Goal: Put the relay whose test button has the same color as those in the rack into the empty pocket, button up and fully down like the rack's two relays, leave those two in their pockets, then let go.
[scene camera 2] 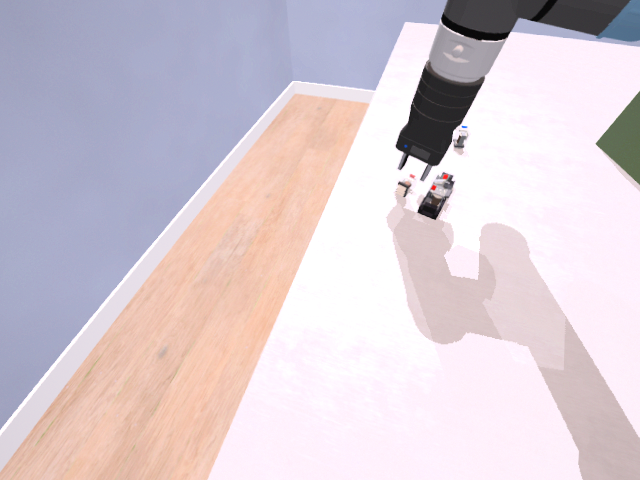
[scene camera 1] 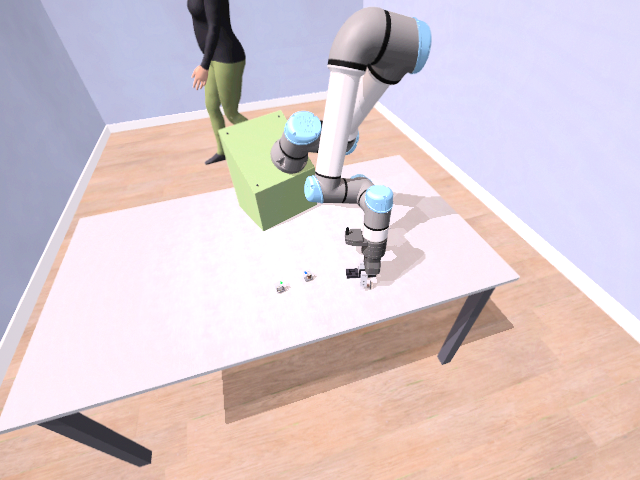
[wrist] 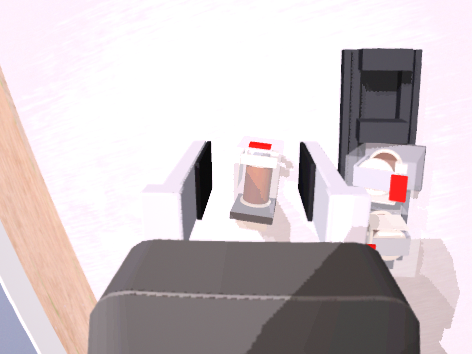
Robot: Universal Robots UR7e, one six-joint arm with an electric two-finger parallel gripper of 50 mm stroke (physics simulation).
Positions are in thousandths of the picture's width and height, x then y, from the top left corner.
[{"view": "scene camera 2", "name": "my gripper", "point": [645, 359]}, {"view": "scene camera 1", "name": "my gripper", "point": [566, 584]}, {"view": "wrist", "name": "my gripper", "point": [541, 468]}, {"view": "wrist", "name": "red-button relay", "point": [546, 468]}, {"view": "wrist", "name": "black rack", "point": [806, 247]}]
